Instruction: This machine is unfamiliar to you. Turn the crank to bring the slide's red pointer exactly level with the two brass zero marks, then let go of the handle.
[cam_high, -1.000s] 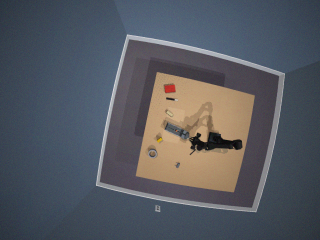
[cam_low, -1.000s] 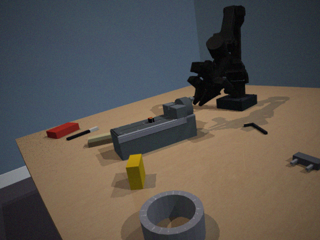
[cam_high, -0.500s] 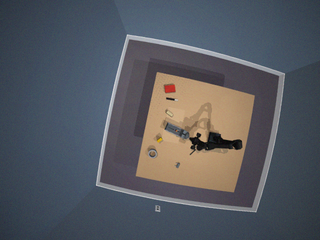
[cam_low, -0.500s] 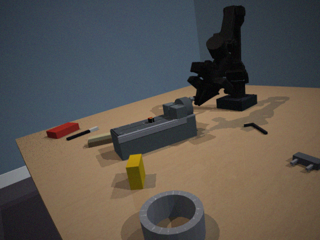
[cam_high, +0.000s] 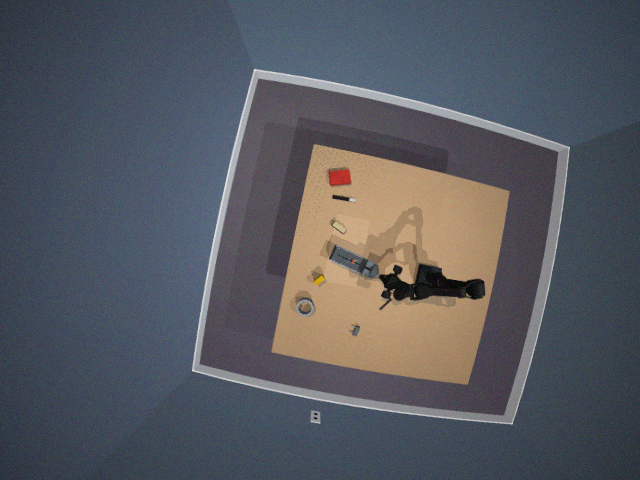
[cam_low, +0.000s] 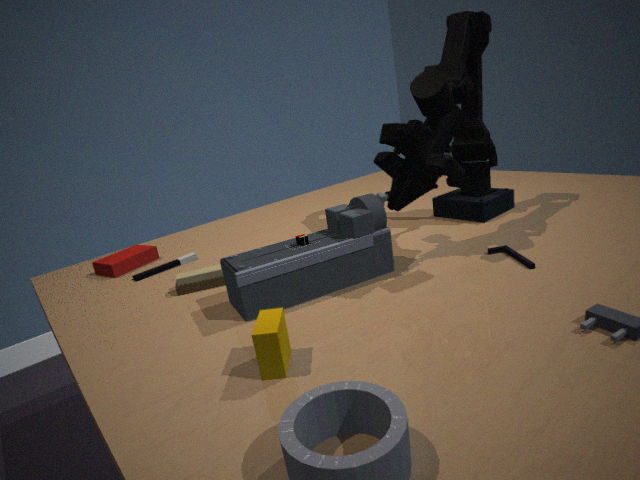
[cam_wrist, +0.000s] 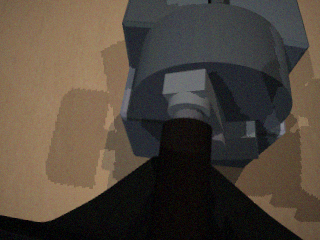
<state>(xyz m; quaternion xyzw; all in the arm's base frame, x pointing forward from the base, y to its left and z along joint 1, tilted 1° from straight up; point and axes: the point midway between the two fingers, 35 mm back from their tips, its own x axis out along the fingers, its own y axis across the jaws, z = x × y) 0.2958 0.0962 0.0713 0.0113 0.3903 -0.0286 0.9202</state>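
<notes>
Right now my gripper tip is 170 mm short of the red pointer, 20 mm to the left of it and 10 mm above it. Round my gripper tip: black hex key (130 mm behind, 130 mm to the left, 90 mm below); yellow block (300 mm ahead, 150 mm to the left, 60 mm below); black crank handle (20 mm behind, 20 mm above).
</notes>
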